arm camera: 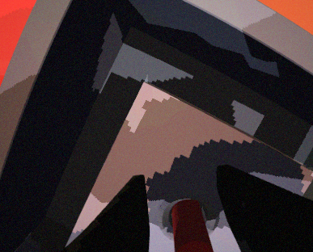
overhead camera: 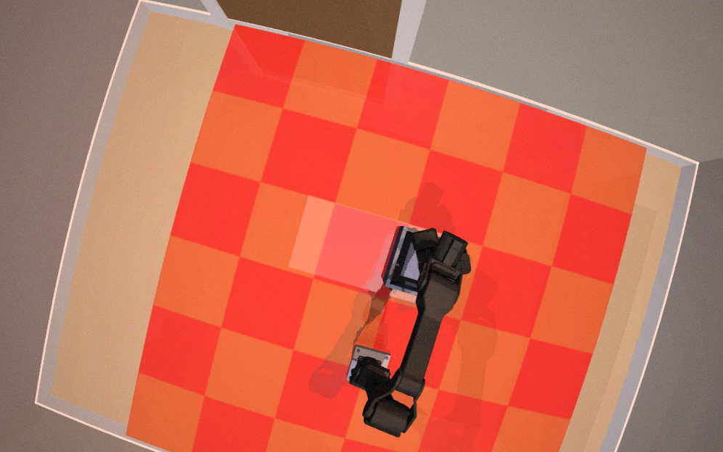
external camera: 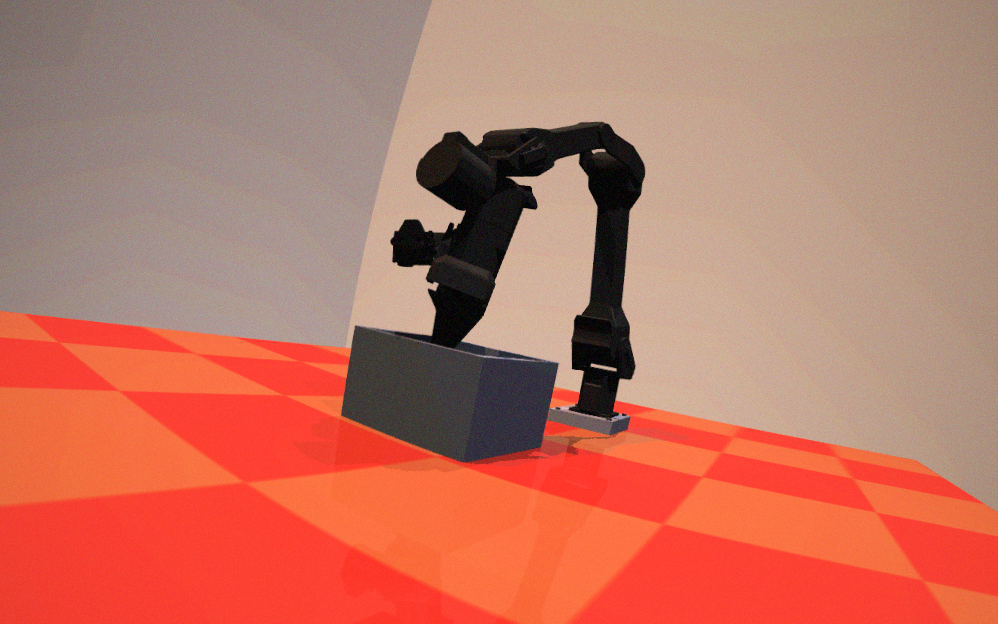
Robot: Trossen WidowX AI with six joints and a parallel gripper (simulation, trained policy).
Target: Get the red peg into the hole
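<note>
My gripper tip is now 1 cm past the red peg, 2 cm to the right of it and 2 cm above it. From my gripper tip the other things lie so: dark grey box 1 cm behind, 2 cm to the left, 5 cm below.
</note>
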